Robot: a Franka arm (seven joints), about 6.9 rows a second.
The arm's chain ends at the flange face. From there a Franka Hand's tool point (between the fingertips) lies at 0.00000 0.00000 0.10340 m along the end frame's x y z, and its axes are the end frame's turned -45 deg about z.
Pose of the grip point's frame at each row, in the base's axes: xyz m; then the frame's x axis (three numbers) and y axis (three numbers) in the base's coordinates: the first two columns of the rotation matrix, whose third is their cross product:
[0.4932, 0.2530, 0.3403, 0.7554, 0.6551, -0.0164, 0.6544, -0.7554, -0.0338]
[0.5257, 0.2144, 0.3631, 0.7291, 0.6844, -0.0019, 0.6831, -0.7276, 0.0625]
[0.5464, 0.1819, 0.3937, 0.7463, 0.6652, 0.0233, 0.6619, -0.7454, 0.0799]
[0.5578, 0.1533, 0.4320, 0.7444, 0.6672, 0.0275, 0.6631, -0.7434, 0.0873]
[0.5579, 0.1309, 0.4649, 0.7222, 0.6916, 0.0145, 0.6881, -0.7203, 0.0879]
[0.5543, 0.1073, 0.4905, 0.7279, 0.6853, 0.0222, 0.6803, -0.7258, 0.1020]
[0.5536, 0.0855, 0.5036, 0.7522, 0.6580, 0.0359, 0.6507, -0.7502, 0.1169]
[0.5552, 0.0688, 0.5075, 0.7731, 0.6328, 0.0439, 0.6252, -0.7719, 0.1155]
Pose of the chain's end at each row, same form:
[0.4968, 0.2515, 0.4436, 0.9969, -0.0709, -0.0355, -0.0714, -0.9974, -0.0123]
[0.5214, 0.2192, 0.4663, 0.9986, -0.0305, 0.0429, -0.0325, -0.9984, 0.0455]
[0.5391, 0.1865, 0.4967, 0.9957, -0.0567, 0.0730, -0.0597, -0.9974, 0.0400]
[0.5497, 0.1581, 0.5350, 0.9953, -0.0539, 0.0812, -0.0575, -0.9974, 0.0423]
[0.5505, 0.1364, 0.5679, 0.9972, -0.0203, 0.0724, -0.0241, -0.9984, 0.0519]
[0.5454, 0.1134, 0.5933, 0.9957, -0.0286, 0.0878, -0.0337, -0.9978, 0.0564]
[0.5429, 0.0922, 0.6062, 0.9920, -0.0652, 0.1080, -0.0718, -0.9957, 0.0573]
[0.5441, 0.0752, 0.6101, 0.9887, -0.0984, 0.1127, -0.1046, -0.9933, 0.0506]

